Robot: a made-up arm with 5 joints.
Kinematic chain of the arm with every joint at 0, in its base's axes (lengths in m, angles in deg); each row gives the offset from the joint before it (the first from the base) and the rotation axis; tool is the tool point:
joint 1: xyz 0 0 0.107 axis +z
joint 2: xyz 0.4 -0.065 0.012 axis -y
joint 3: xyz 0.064 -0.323 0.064 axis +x
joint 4: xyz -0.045 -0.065 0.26 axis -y
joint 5: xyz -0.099 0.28 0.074 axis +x
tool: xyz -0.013 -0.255 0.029
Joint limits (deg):
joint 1: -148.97..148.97
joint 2: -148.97..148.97
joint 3: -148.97..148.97
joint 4: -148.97..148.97
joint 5: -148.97..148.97
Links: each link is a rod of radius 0.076 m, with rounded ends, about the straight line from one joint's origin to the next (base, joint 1, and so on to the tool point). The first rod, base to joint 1, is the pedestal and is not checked.
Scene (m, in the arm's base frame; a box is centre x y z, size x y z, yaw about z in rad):
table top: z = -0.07
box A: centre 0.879 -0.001 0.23 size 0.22 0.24 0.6 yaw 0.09
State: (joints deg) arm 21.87 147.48 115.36 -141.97 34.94
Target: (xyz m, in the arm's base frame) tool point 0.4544 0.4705 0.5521
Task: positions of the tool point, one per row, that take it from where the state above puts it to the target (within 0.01 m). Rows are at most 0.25 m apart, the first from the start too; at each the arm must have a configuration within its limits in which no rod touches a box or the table.
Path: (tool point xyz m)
1: 0.5787 -0.5557 0.2000
2: 0.5116 -0.5776 0.1714
3: 0.4371 -0.5814 0.1652
4: 0.3658 -0.5666 0.1812
5: 0.3084 -0.5344 0.2157
6: 0.2731 -0.4882 0.2620
7: 0.4006 -0.4285 0.2802
8: 0.5090 -0.3323 0.3050
9: 0.5893 -0.2044 0.3386
10: 0.6329 -0.0505 0.3819
11: 0.6308 0.1220 0.4340
12: 0.5736 0.3013 0.4921
13: 0.4544 0.4705 0.5521

